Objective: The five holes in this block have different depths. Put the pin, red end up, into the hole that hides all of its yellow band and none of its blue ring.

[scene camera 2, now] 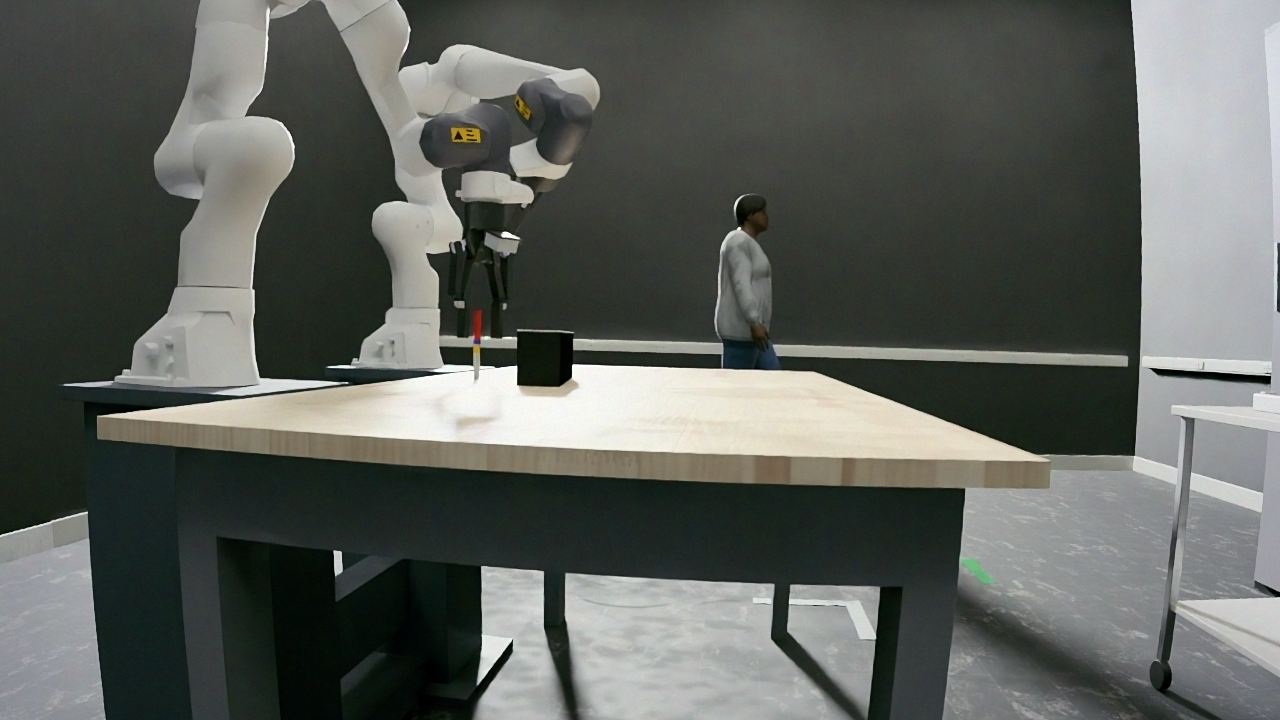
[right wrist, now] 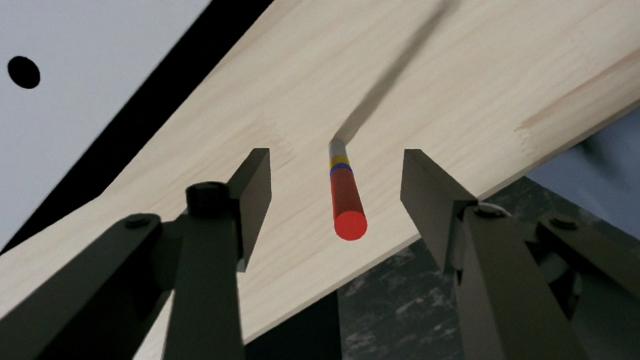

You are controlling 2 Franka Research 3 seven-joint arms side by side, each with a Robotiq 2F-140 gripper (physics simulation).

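The pin stands upright on the table, red end up, with a blue ring, a yellow band and a pale lower end below the red. My right gripper is open above the table. Its fingers stand on either side of the pin's upper part, apart from it. The black block stands on the table, to the right of the pin in scene camera 2; its holes do not show. My left gripper is mostly hidden behind the right one in scene camera 2, and its fingers cannot be made out.
In the right wrist view, a table edge runs below the pin and a pale plate with a dark hole lies at the upper left. In scene camera 2, both arm bases stand at the left, a person stands behind the table, and a trolley stands at the right.
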